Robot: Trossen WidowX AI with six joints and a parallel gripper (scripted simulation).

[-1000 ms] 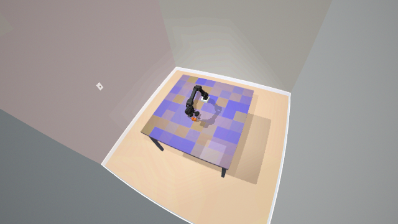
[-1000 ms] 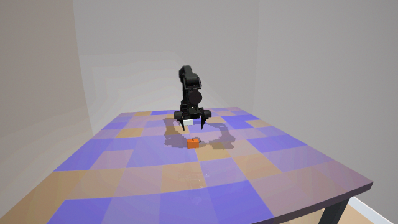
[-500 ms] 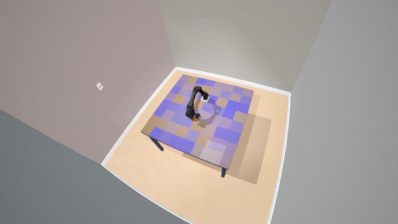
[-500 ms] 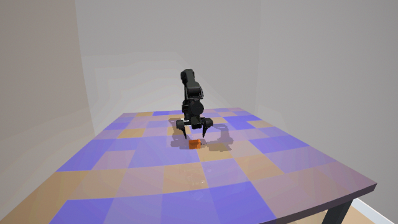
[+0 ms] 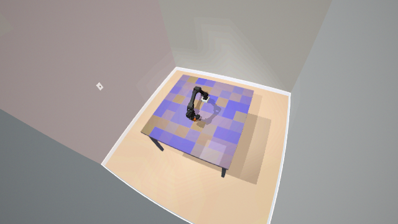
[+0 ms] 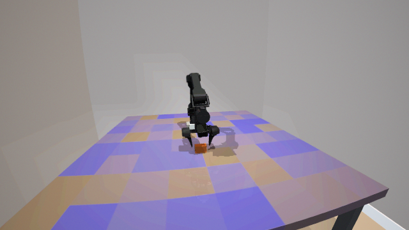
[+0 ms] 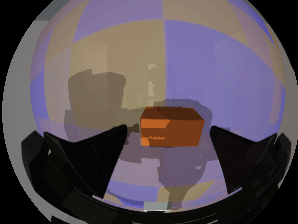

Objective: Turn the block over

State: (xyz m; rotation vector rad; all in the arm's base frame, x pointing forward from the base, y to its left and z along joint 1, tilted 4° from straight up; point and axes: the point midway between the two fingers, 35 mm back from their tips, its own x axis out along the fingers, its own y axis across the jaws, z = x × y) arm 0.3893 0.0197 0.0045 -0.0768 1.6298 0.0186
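Now: the block 1 cm below my gripper tip and 1 cm behind it.
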